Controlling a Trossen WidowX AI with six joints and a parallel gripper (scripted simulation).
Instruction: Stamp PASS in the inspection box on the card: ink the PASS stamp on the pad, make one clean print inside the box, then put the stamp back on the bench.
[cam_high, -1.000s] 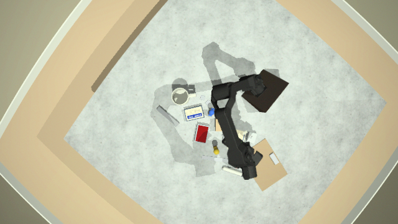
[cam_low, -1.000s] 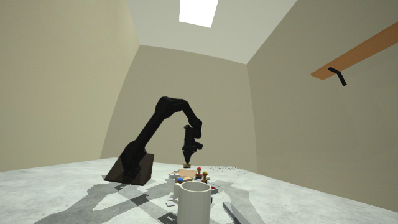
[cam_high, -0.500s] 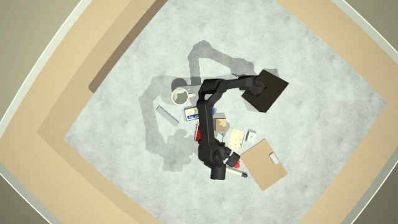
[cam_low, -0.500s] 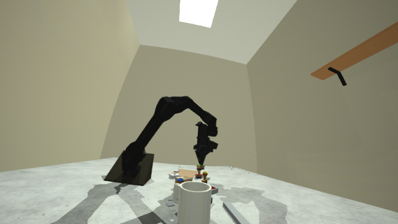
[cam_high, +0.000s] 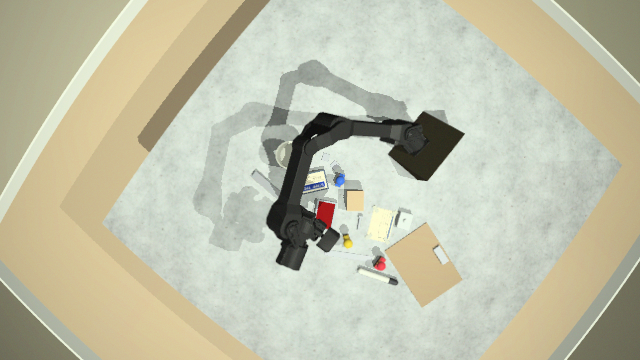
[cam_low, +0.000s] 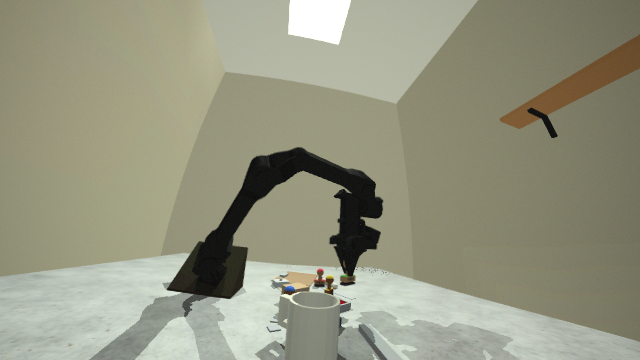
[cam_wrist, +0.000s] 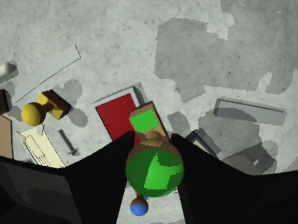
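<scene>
My gripper tip is now 40 mm past the red ink pad, 30 mm to the right of it and 90 mm above it. The rest, counted from my gripper tip: yellow-knobbed stamp 30 mm behind, 130 mm to the left, 70 mm below; green-knobbed stamp right at my gripper tip; blue-and-white box 80 mm behind, 70 mm to the right, 80 mm below.
</scene>
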